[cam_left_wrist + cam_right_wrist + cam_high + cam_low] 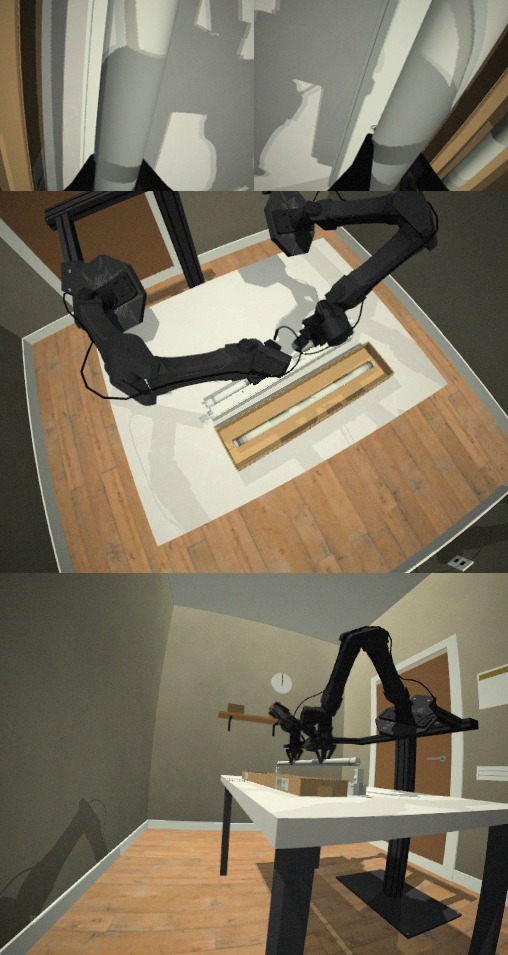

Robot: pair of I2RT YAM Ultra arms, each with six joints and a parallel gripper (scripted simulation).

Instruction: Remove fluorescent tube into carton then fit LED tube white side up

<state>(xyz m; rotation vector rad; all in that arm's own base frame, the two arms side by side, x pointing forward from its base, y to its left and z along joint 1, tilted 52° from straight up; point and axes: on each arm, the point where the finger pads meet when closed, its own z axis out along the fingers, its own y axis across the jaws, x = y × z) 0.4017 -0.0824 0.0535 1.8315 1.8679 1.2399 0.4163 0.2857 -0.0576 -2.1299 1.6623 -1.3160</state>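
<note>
My right hand is 12 cm to the right of the LED tube and 1 cm past it. The rest, counted from my right hand: brown carton: 14 cm to the left, 14 cm ahead, 8 cm below; old fluorescent tube: 14 cm to the left, 14 cm ahead, 9 cm below.
Now: left hand 1 cm short of the LED tube and 12 cm to the left of it. Round my left hand: brown carton 16 cm ahead, 10 cm to the right, 9 cm below; old fluorescent tube 15 cm ahead, 10 cm to the right, 9 cm below.
</note>
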